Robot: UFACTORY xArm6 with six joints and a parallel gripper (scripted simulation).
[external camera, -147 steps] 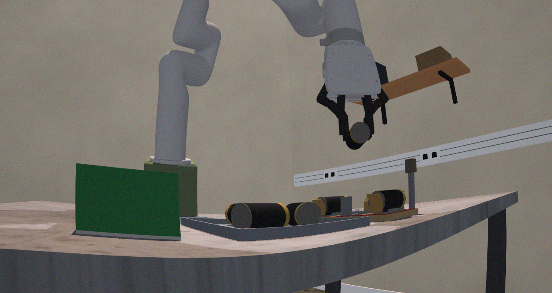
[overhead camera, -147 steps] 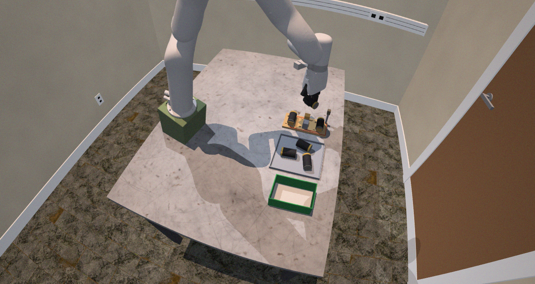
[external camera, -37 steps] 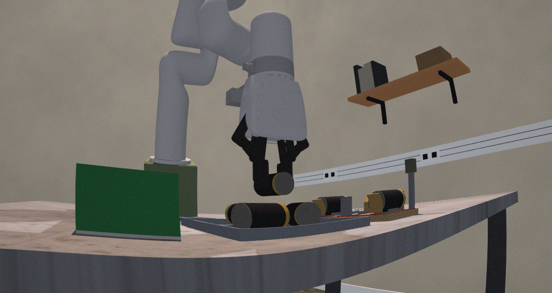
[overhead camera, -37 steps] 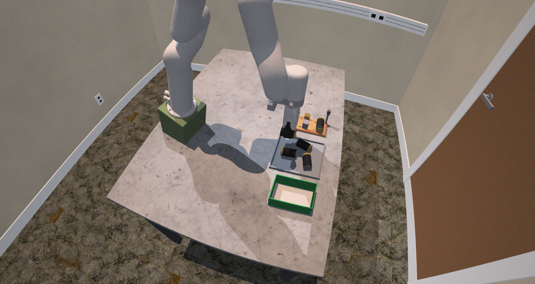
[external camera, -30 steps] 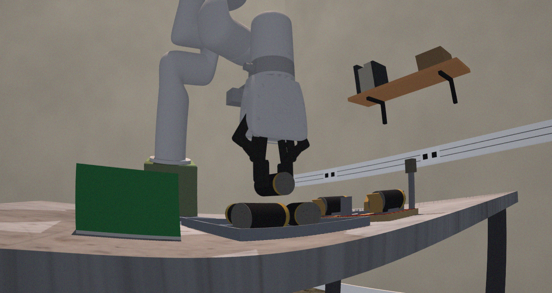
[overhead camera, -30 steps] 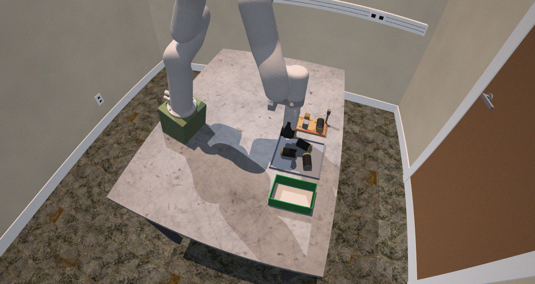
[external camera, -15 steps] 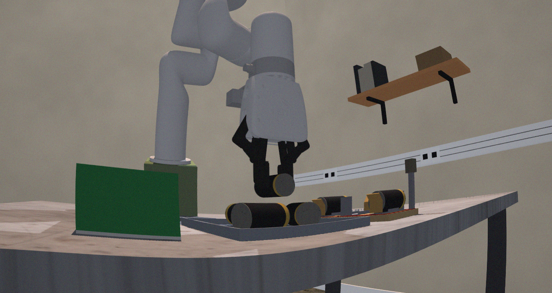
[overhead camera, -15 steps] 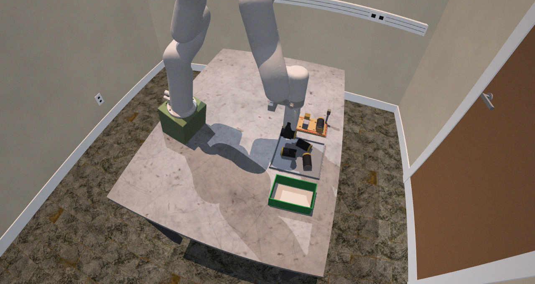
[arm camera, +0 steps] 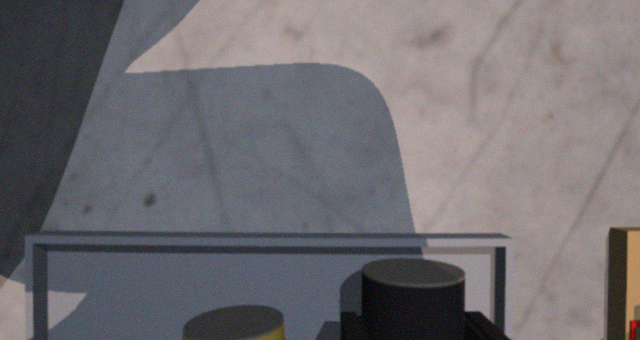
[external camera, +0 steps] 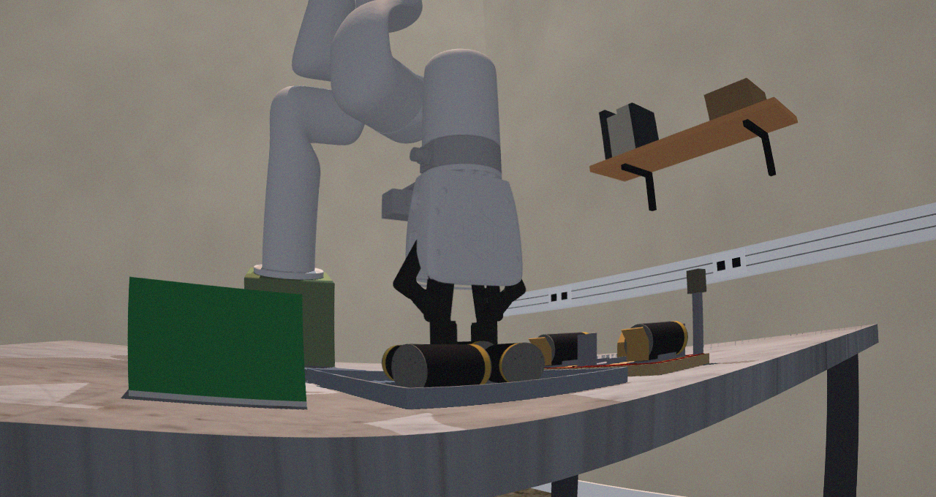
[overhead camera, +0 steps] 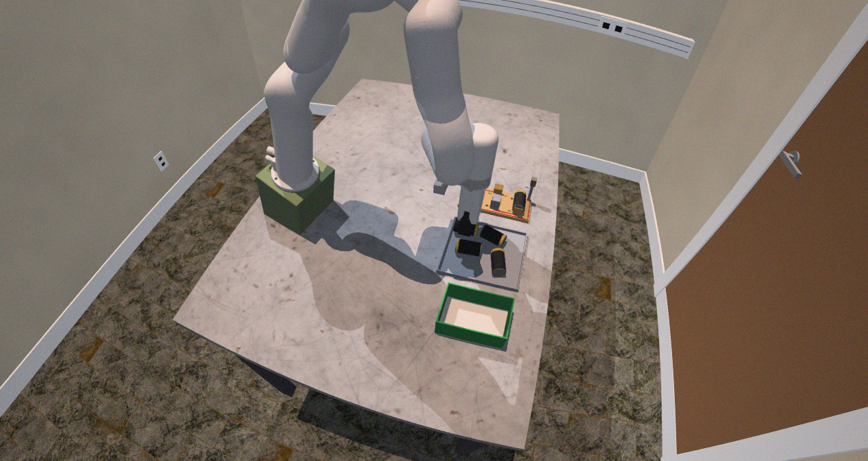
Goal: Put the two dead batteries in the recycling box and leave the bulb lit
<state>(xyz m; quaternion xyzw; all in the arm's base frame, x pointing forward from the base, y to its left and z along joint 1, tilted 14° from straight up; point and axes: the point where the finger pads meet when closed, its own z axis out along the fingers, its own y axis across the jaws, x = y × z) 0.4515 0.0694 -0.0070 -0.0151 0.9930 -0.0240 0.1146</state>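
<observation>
The grey tray is 6 cm ahead of my hand, 5 cm to the right of it and 3 cm below it. The rest, counted from my hand: green recycling box: 24 cm to the right, 8 cm ahead, 2 cm below.
</observation>
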